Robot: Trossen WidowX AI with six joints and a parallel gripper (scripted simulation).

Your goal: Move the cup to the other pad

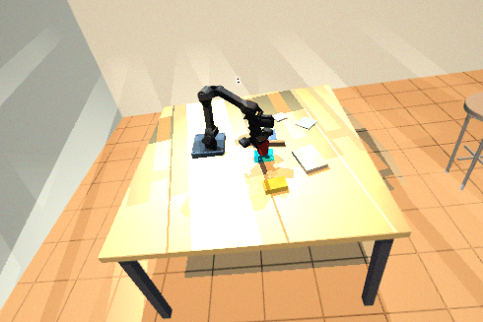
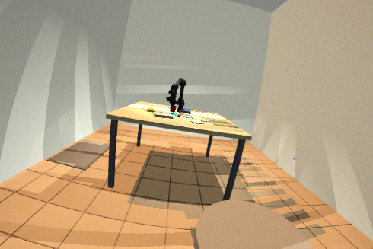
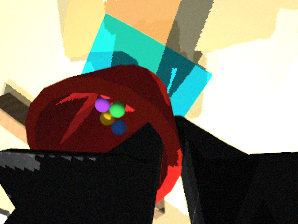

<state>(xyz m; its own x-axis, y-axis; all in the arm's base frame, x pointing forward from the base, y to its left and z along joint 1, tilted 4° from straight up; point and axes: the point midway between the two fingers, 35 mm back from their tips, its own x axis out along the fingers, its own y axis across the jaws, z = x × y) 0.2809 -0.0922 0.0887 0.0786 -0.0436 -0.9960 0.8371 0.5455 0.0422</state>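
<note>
Right now the bright cyan pad is 2 cm ahead of my gripper tip, 2 cm to the left of it and 7 cm below it. From my gripper tip the other things lie so: pale blue pad (5 cm ahead, 21 cm to the left, 7 cm below); wooden stick (3 cm ahead, 11 cm to the left, 6 cm below); red cup (3 cm ahead, 2 cm to the left).
</note>
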